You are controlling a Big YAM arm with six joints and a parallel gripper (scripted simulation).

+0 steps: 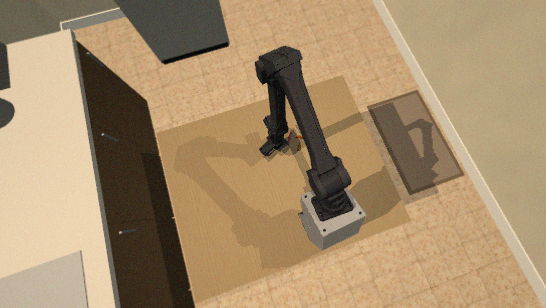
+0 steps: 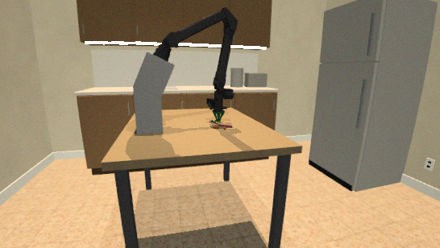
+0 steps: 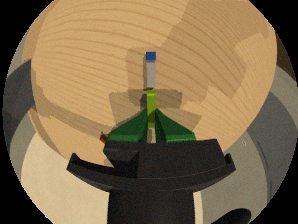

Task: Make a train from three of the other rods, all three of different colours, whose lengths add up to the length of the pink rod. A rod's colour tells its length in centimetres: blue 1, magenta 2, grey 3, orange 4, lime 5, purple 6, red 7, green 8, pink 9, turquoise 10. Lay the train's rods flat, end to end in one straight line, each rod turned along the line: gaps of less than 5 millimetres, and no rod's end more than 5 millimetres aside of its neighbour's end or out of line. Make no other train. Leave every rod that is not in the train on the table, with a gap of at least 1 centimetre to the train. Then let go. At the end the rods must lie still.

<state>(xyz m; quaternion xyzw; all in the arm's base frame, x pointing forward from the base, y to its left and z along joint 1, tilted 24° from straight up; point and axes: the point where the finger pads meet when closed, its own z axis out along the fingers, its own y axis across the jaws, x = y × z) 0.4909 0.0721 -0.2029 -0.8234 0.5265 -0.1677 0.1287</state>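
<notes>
Now: the grey rod 20 mm behind my hand, 40 mm to the left of it and 20 mm below it. Also, from my hand: lime rod: right at my hand; blue rod: 30 mm behind, 60 mm to the left, 20 mm below; pink rod: 20 mm ahead, 90 mm to the right, 20 mm below.
</notes>
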